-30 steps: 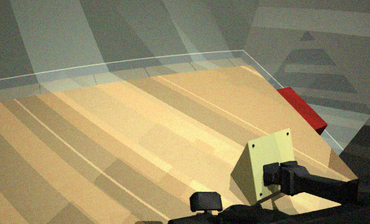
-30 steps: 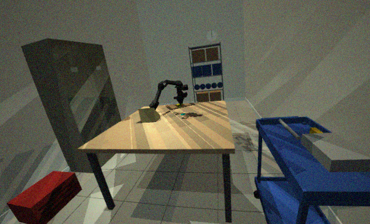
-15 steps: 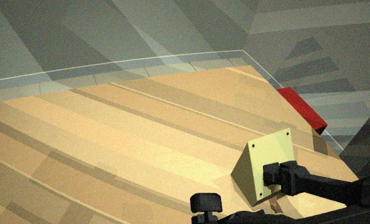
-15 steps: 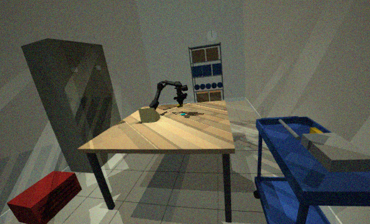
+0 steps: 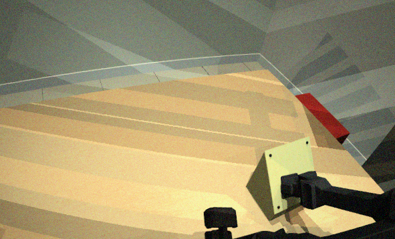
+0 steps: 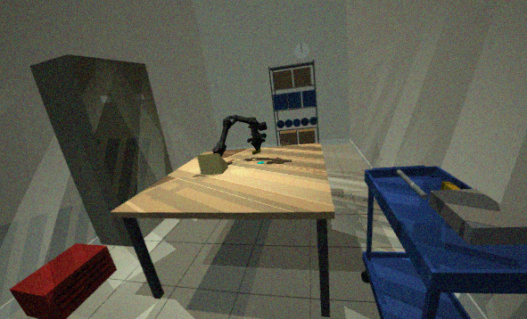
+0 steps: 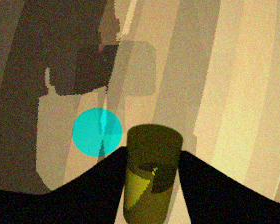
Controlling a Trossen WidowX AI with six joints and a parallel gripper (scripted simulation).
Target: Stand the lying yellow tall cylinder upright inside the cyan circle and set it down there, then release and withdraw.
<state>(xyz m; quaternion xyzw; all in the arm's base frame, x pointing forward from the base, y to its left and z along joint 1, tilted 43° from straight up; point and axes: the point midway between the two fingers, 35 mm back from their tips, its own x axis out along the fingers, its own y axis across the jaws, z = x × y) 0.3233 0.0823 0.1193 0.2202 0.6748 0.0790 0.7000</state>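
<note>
Now: the cyan circle 3 cm to the left of my gripper tip and 11 cm below it. Also, from my gripper tip: yellow cylinder (2 cm behind, 1 cm below).
</note>
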